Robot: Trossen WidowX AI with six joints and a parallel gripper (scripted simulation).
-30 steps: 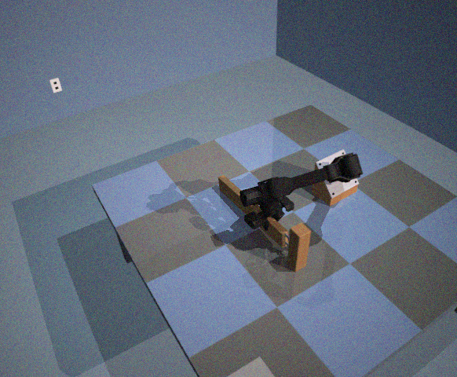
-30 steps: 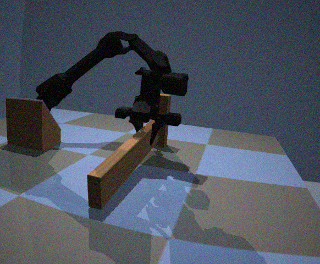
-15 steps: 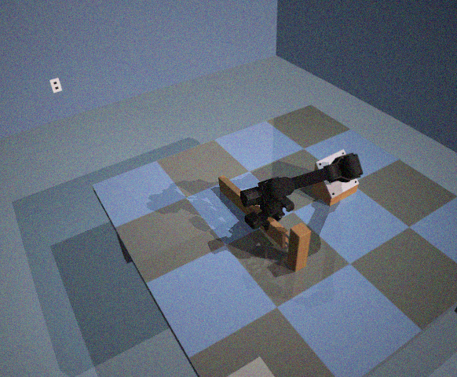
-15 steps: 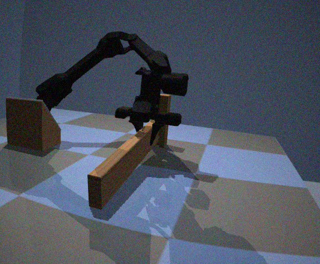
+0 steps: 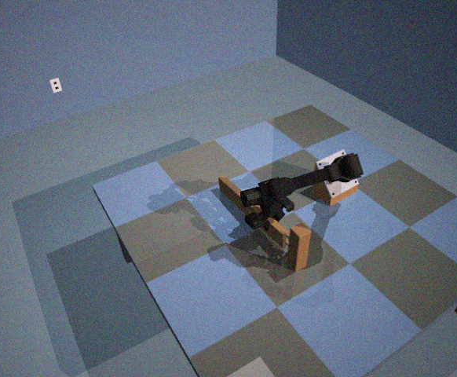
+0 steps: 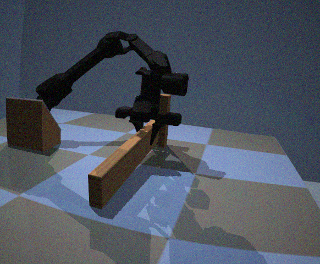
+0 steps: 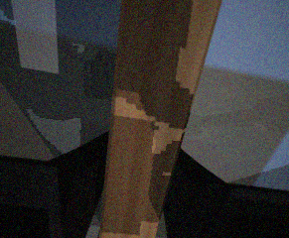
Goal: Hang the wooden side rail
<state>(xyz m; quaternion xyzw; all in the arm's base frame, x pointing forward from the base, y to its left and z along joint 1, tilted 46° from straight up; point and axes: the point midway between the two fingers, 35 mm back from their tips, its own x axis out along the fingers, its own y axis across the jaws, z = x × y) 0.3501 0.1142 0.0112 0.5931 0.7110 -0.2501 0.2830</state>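
The headboard post is 20 mm behind my gripper tip, 160 mm to the left of it and 40 mm above it.
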